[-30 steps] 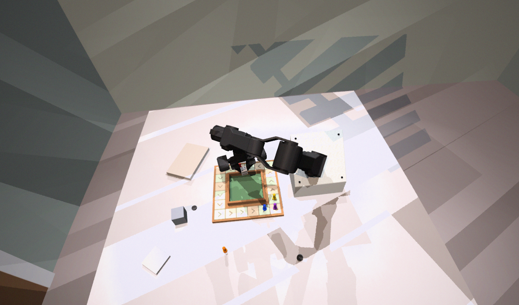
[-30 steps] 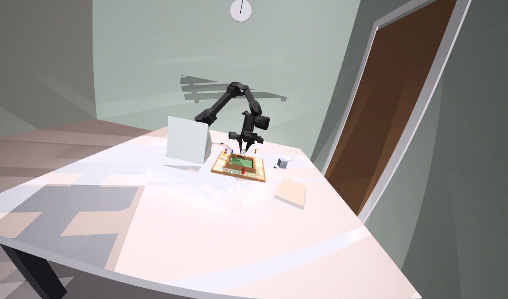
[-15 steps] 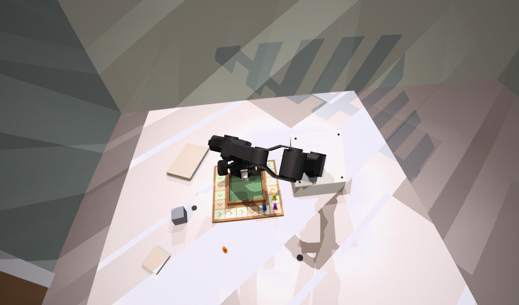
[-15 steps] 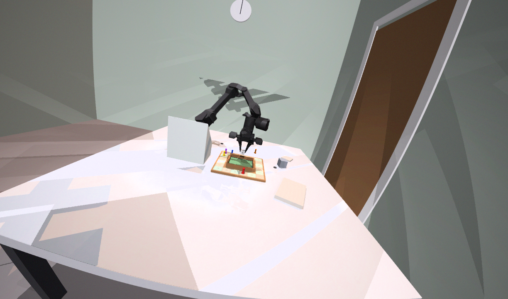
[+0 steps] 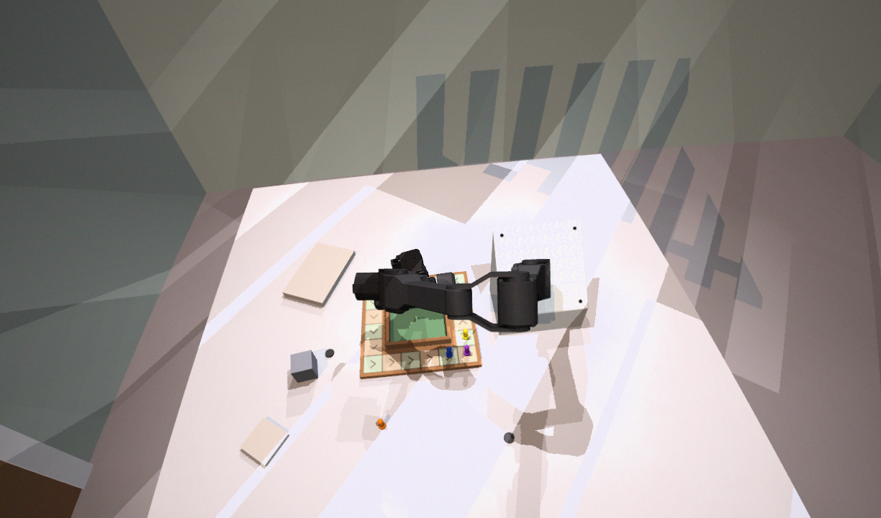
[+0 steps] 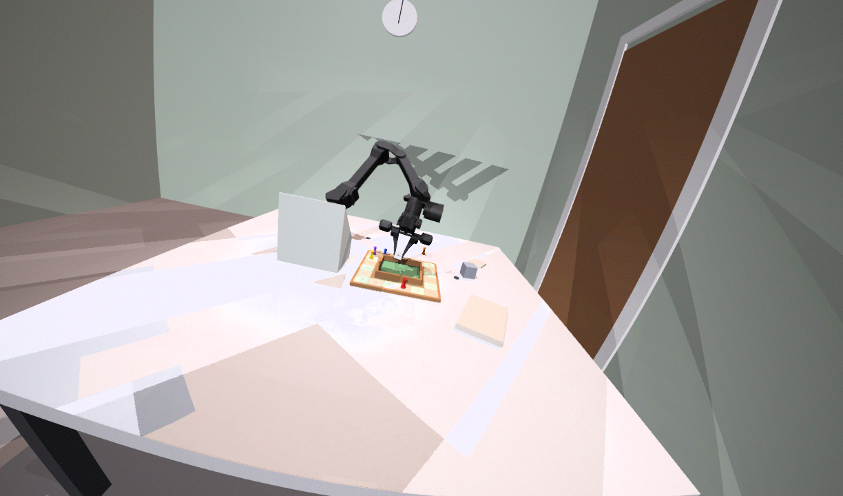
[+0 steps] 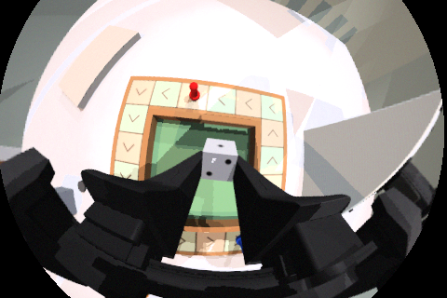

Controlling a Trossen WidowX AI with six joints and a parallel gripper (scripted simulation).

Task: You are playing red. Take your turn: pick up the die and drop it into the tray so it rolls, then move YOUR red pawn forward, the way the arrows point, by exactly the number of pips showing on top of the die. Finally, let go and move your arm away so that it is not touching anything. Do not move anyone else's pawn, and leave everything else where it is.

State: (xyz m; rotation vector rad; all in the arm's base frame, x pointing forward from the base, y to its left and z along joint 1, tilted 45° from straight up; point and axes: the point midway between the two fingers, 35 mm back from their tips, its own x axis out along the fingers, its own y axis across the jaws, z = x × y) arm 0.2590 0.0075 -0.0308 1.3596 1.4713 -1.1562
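Right now the white die is right at my gripper tip. Also, from my gripper tip: red pawn (9 cm to the right, 5 cm below, 3 cm ahead); green tray (7 cm below, 3 cm to the left, 2 cm ahead); yellow pawn (10 cm behind, 9 cm to the left, 5 cm below).
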